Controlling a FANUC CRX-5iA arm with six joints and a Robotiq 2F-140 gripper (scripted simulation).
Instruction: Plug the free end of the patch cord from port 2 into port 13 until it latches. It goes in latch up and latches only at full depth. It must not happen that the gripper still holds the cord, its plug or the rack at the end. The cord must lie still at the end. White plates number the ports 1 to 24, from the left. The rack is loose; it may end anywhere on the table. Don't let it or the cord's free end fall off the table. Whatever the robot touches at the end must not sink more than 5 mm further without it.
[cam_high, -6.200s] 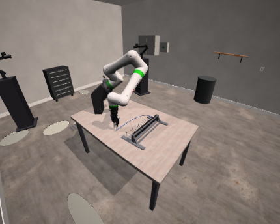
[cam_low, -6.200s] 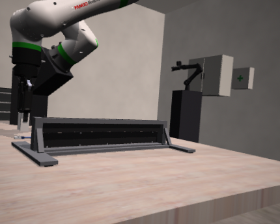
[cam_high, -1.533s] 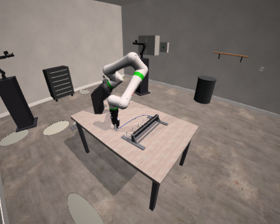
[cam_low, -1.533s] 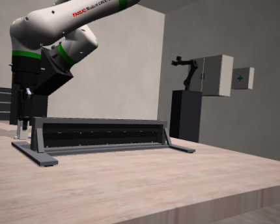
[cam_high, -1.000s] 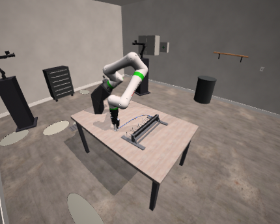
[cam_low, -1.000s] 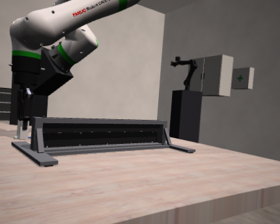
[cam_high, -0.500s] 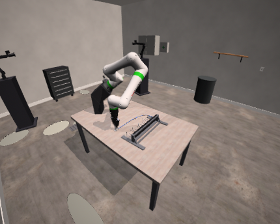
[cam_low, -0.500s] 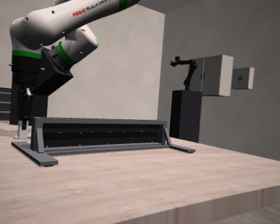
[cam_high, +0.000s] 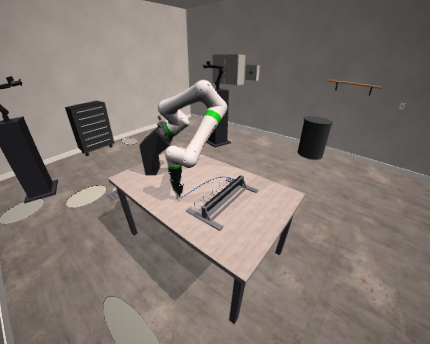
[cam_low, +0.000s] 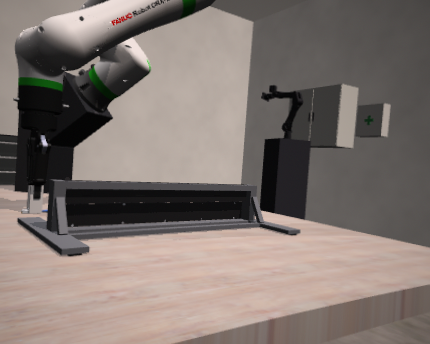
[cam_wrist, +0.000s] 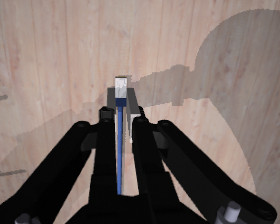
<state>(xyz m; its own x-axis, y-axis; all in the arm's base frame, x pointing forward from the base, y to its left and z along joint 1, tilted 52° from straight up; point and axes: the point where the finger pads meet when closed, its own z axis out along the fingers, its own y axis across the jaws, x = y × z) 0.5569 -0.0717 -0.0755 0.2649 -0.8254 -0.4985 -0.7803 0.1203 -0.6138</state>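
The pale plug is 1 cm to the right of my hand and 3 cm below it.
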